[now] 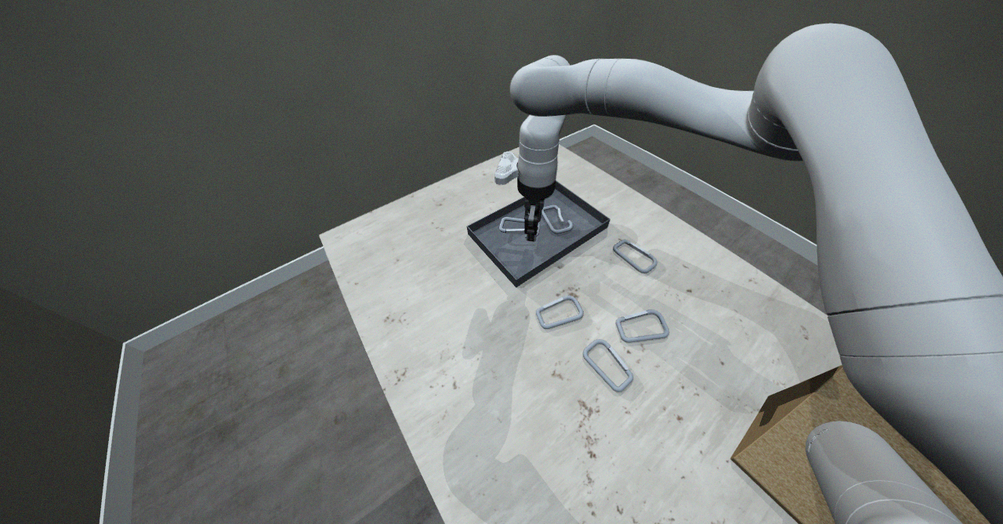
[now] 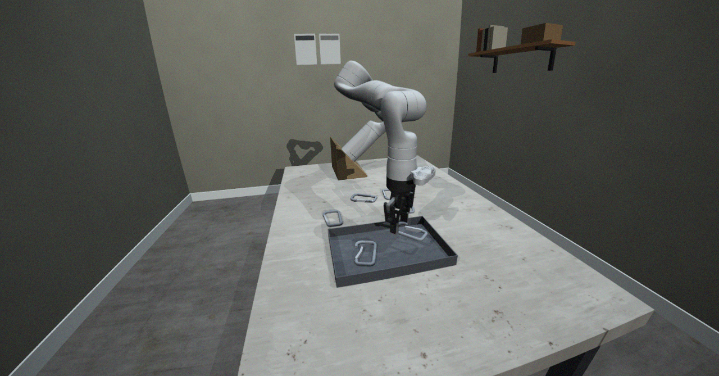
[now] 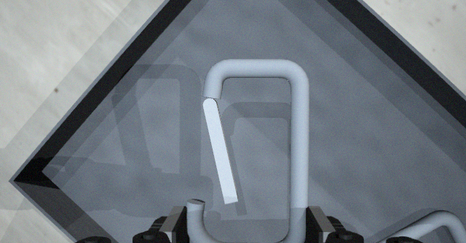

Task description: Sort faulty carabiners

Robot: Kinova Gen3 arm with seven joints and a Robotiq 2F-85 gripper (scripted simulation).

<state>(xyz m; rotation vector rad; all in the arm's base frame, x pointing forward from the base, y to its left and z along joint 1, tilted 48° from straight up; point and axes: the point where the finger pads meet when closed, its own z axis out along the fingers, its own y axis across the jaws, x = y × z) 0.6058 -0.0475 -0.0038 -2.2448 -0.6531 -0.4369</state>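
The grey tray is 2 cm ahead of my hand, 5 cm to the right of it and 6 cm below it.
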